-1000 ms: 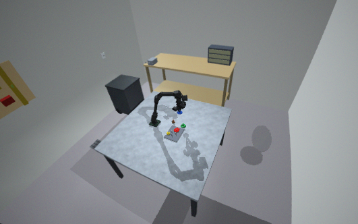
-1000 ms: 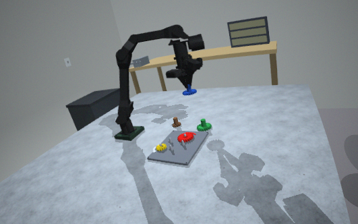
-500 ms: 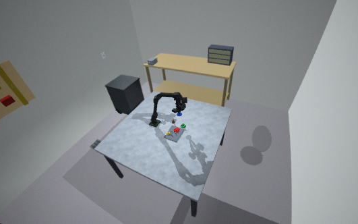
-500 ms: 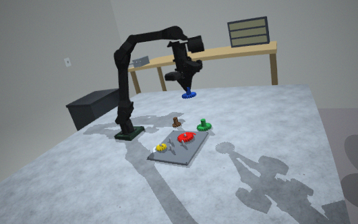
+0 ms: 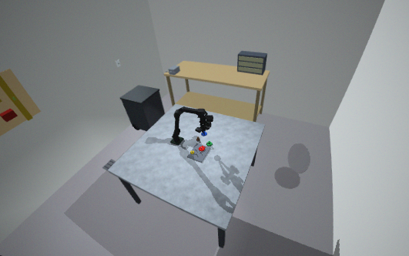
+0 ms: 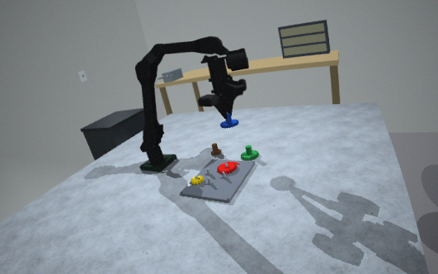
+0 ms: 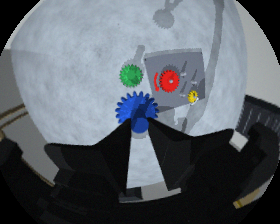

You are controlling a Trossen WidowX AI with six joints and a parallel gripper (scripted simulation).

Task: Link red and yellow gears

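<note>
Right now the small yellow gear is 20 mm behind my gripper tip, 200 mm to the right of it and 130 mm below it. From my gripper tip the other things lie so: blue gear: 10 mm below; then small brown gear: 90 mm behind, 10 mm to the right, 130 mm below; then green gear: 60 mm ahead, 130 mm below.
</note>
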